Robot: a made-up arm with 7 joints.
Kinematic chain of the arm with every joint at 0, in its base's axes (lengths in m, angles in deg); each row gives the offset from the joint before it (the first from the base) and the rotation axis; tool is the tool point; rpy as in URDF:
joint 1: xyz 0 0 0.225 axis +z
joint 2: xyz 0 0 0 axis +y
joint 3: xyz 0 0 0.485 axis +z
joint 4: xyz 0.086 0 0 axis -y
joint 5: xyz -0.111 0 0.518 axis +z
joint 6: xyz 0 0 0 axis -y
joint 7: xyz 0.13 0 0 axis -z
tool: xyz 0 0 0 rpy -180 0 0
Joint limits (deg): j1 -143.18..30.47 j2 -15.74..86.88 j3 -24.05..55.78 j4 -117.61..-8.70 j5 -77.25..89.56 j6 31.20..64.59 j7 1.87..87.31
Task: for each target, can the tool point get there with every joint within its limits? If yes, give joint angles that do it. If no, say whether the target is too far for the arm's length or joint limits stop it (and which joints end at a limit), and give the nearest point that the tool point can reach.
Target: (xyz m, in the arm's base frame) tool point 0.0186 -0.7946 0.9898
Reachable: yes | joints -106.24 29.69 28.69 -32.83 61.92 48.18 46.43
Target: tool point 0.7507 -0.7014 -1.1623
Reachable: no: too far | nearest point 0.5349 -0.4998 -0.4342 | short by 0.786 m
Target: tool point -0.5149 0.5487 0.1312
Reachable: no: joint limits stop it (at a limit: joint 1, joint 2, joint 3, joint 4, joint 6) | nearest point -0.0621 0.5997 -0.0507 | short by 0.491 m
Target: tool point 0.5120 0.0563 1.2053
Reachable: yes | joints -1.46 6.67 12.26 -33.88 -13.57 58.89 58.06
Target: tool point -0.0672 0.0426 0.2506
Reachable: no: joint limits stop it (at a limit: joint 1, joint 2, joint 3, joint 4, joint 6) | nearest point -0.5294 -0.0757 0.5796 | short by 0.580 m
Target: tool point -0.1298 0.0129 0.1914
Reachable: no: joint limits stop it (at a limit: joint 1, joint 3, joint 4, joint 6) | nearest point -0.5977 -0.1289 0.0308 | short by 0.515 m
